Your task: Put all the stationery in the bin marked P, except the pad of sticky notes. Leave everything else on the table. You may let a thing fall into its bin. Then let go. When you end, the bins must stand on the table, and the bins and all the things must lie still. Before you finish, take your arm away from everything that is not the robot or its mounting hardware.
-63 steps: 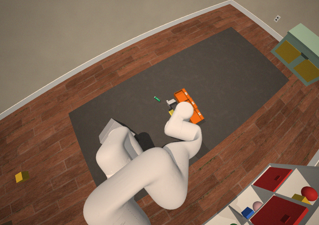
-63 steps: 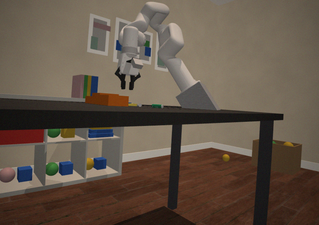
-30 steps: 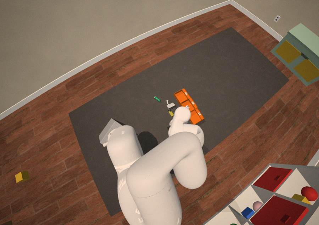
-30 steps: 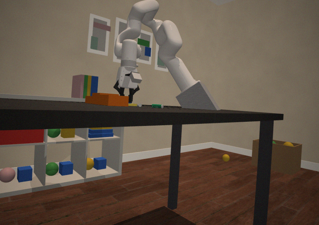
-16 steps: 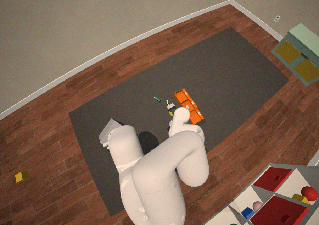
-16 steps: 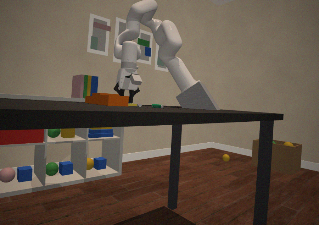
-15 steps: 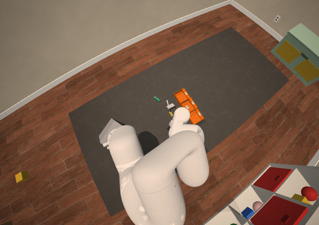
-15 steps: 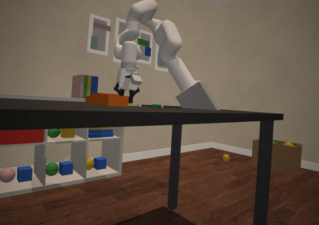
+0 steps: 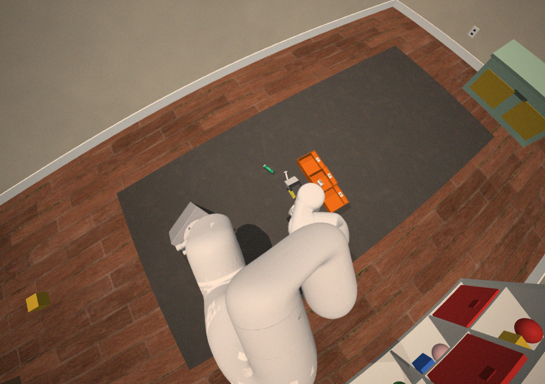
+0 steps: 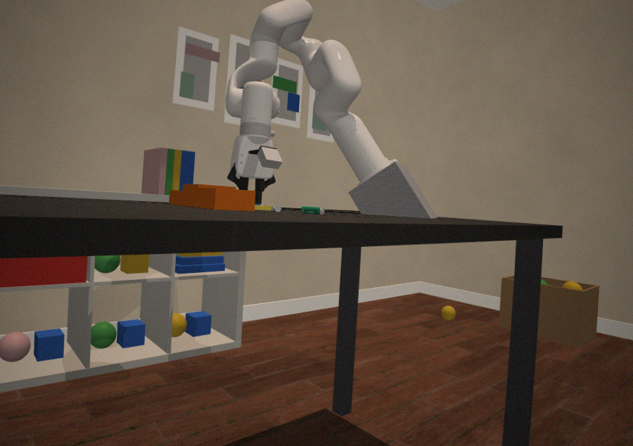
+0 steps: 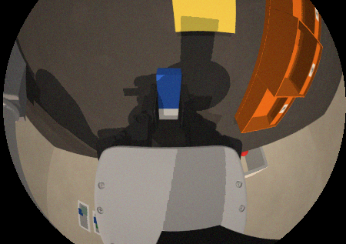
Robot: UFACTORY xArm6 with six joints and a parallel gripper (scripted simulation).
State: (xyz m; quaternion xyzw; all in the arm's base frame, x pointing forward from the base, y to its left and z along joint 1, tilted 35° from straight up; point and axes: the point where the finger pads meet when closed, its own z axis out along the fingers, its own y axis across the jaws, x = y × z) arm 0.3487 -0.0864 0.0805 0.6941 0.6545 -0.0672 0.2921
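Now: the orange bin 15 cm ahead of my hand and 6 cm to the left of it. The rest, counted from my hand: sticky notes pad: 4 cm ahead, 9 cm to the left, 2 cm below; then eraser: 1 cm to the right, 2 cm below; then white item: 14 cm ahead, 7 cm to the left, 1 cm below.
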